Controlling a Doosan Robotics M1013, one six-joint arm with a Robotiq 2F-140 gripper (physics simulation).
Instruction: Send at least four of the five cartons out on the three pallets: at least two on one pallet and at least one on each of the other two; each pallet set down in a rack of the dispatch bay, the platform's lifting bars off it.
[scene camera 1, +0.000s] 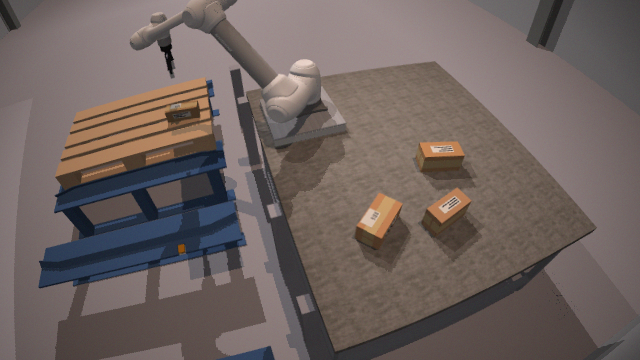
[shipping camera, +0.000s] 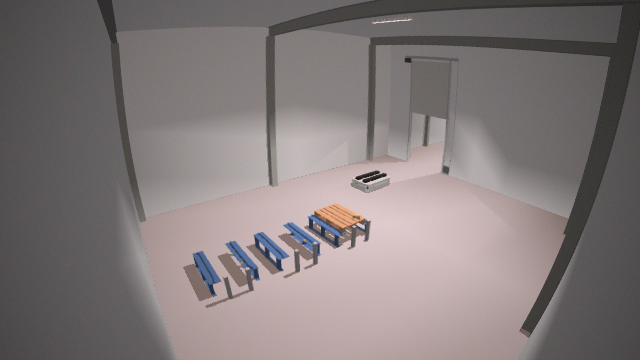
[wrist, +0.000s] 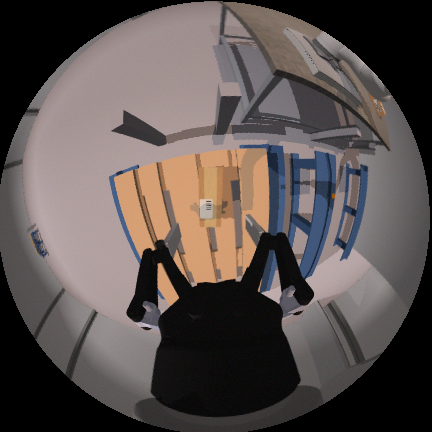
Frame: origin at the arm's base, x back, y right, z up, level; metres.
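Seen in the pictures: gripper, fingertip midpoint: (scene camera 1: 173, 73) (wrist: 212, 225); arm's base at its link origin: (scene camera 1: 307, 105).
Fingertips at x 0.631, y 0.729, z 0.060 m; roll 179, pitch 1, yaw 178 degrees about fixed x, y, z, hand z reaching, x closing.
Pixels of each thing's top centre, then the offset from my fingertips to it. "*": a spot on its surface instead. Level surfaces: height alone.
- table at its surface level: dz -0.111 m
- carton at its top centre: (wrist: 209, 198) (scene camera 1: 181, 106) dx +0.009, dy +0.014, dz -0.276 m
- orange block at a spot on its surface: (scene camera 1: 181, 249) * dx -1.018, dy +0.149, dz -0.509 m
In scene camera 1, three cartons (scene camera 1: 440, 157) (scene camera 1: 446, 211) (scene camera 1: 378, 220) lie apart on the table (scene camera 1: 380, 120). Another carton (scene camera 1: 182, 111) (wrist: 211, 190) lies on the slatted pallet (scene camera 1: 100, 159) (wrist: 180, 185) beside the table, near its table-side end. My gripper (scene camera 1: 171, 75) (wrist: 212, 225) is open and empty, raised above that pallet and apart from the carton. In the shipping camera, a pallet (shipping camera: 332, 212) bearing one small carton (shipping camera: 356, 217) sits in the end rack nearest the doorway. The platform (shipping camera: 379, 185) stands off that rack, its black bars not under the pallet. A third pallet does not show.
The pallet by the table rests on a blue rack (scene camera 1: 140, 176); another blue beam (scene camera 1: 140, 230) with an orange block (scene camera 1: 181, 249) runs beside it. Grey posts (shipping camera: 353, 237) (shipping camera: 297, 261) stand at the dispatch racks. Two dispatch racks (shipping camera: 270, 245) (shipping camera: 206, 267) hold no pallet.
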